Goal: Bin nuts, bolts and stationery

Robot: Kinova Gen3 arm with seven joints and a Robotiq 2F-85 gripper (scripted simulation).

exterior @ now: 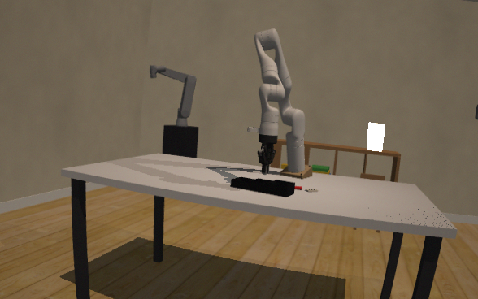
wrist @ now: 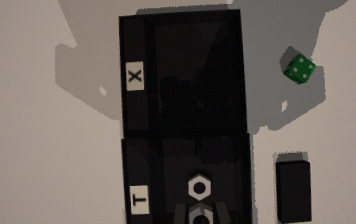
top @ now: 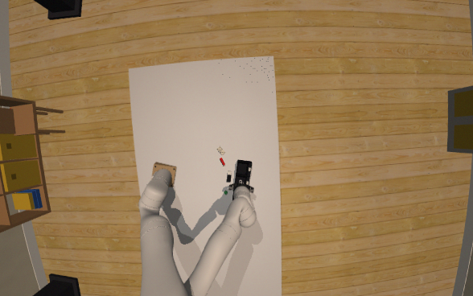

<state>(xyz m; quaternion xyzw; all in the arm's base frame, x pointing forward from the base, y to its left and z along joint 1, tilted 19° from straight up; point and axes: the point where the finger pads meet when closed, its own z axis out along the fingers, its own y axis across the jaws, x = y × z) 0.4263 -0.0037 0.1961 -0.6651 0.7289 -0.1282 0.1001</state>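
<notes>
My hand is 1 cm short of the black double bin and 7 cm above it. The rest, counted from my hand: black eraser (7 cm behind, 3 cm to the left, 8 cm below); red battery (11 cm behind, 11 cm to the left, 8 cm below); green die (9 cm behind, 8 cm to the right, 8 cm below).
</notes>
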